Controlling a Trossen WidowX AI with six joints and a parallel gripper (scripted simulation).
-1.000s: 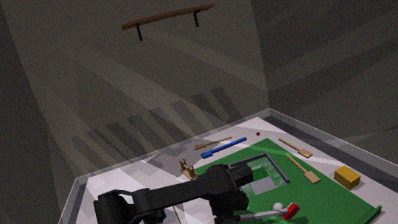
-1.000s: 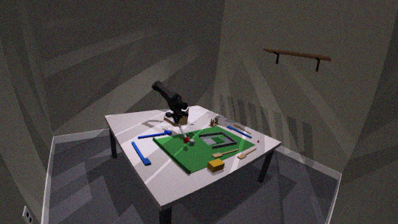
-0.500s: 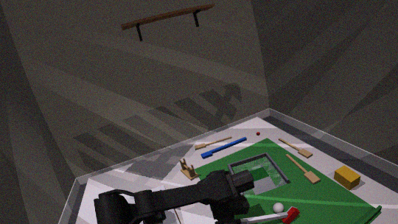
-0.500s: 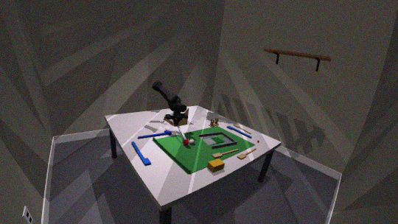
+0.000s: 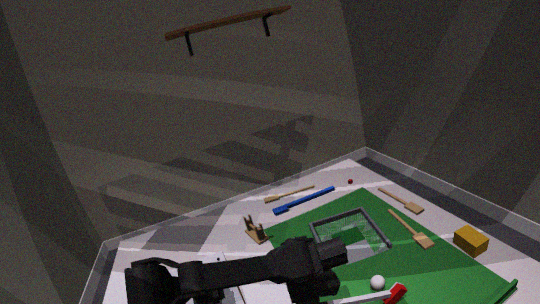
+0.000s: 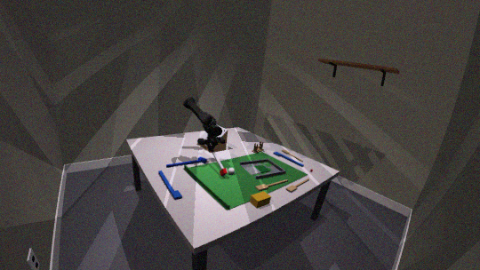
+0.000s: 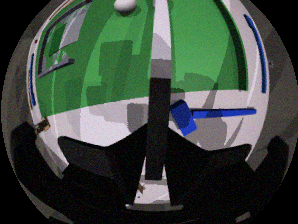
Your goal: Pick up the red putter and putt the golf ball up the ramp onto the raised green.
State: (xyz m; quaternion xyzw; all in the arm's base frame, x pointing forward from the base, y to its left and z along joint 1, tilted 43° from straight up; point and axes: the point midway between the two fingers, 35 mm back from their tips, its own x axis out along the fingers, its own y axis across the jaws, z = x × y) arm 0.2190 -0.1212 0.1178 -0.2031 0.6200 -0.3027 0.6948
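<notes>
My gripper tip is 12 cm short of the red putter, 2 cm to the left of it and 1 cm above it. Round my gripper tip: white golf ball 22 cm ahead, 5 cm below, 3 cm to the left; then wooden stand 49 cm to the left, 4 cm below, 2 cm behind; then green mat 26 cm ahead, 15 cm to the left, 7 cm below.
</notes>
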